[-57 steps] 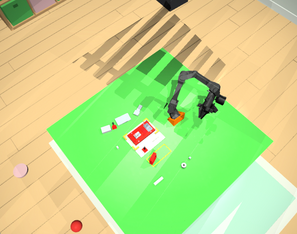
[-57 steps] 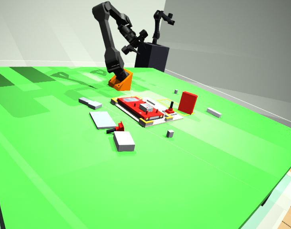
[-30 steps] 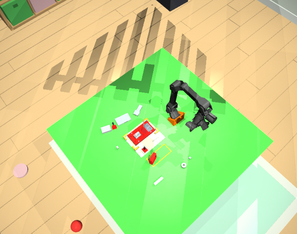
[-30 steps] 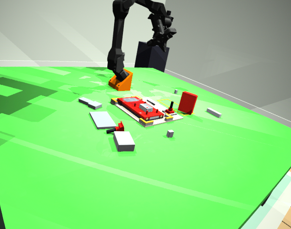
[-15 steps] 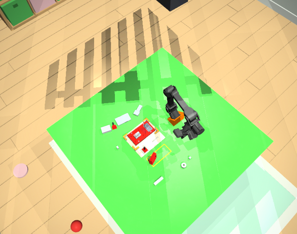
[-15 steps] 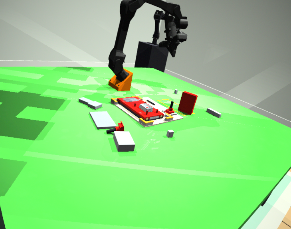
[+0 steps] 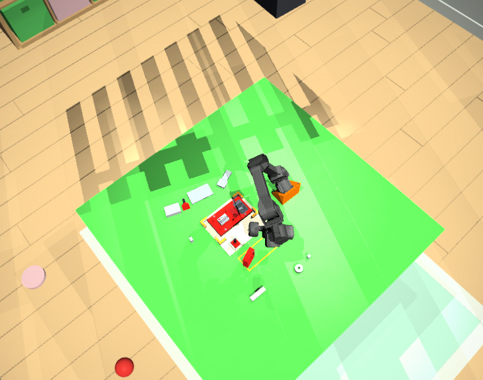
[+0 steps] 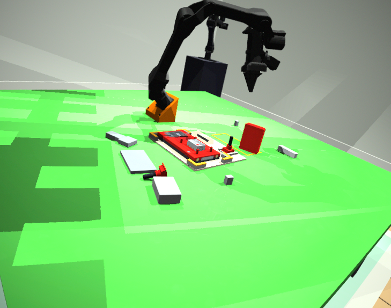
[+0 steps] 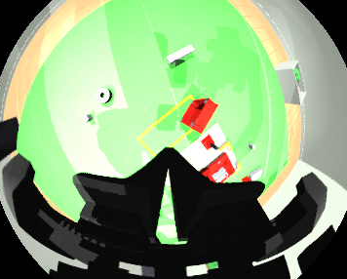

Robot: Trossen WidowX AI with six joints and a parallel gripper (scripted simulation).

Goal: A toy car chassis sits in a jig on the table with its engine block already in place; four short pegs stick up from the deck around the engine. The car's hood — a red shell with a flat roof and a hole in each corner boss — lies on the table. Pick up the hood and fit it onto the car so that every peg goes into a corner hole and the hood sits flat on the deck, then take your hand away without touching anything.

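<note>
Right now my gripper tip is 14 cm above the red hood, 9 cm short of it and 3 cm to the left of it. From my gripper tip the other things lie so: grey engine block 26 cm to the right, 17 cm below, 6 cm ahead.
</note>
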